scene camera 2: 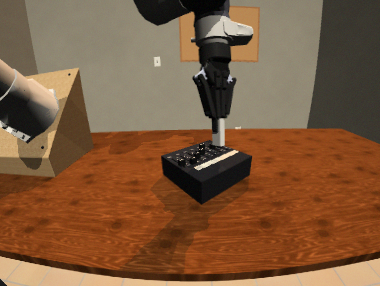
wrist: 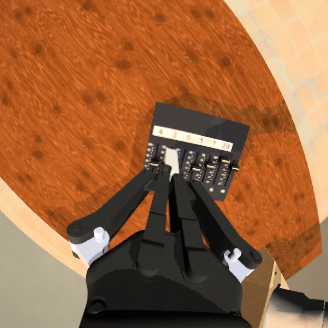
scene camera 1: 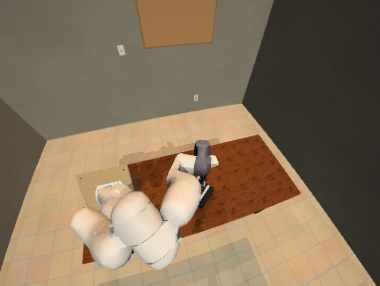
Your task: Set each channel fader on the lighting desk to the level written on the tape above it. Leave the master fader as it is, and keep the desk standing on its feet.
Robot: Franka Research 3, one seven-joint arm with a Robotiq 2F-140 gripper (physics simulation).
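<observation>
The black lighting desk (scene camera 1: 206, 197) (scene camera 2: 202, 182) (wrist: 200, 122) stands upright on the table. Its cream tape (scene camera 2: 216, 160) (wrist: 193, 139) reads 4, 2, 0, 5, 7, 10 in the wrist view. The fader knob under 4 (wrist: 155, 164) sits partway down. The knobs under 5 (wrist: 196, 169) and 7 (wrist: 210, 166) sit partway along; the one under 10 (wrist: 225, 161) is near the tape end. Another knob (wrist: 235, 168) is at the right edge. My gripper (scene camera 2: 218, 141) (wrist: 168, 156) is shut and empty, its pale tip low over the 2 column. The knobs under 2 and 0 are hidden; contact is unclear.
The brown wooden table (scene camera 1: 250, 170) (scene camera 2: 280, 215) (wrist: 75, 75) carries the desk. A tan slanted wooden block (scene camera 1: 87, 187) (scene camera 2: 75, 135) (wrist: 257, 290) stands at the arm's base side. The arm (scene camera 1: 145, 225) reaches over the table from there.
</observation>
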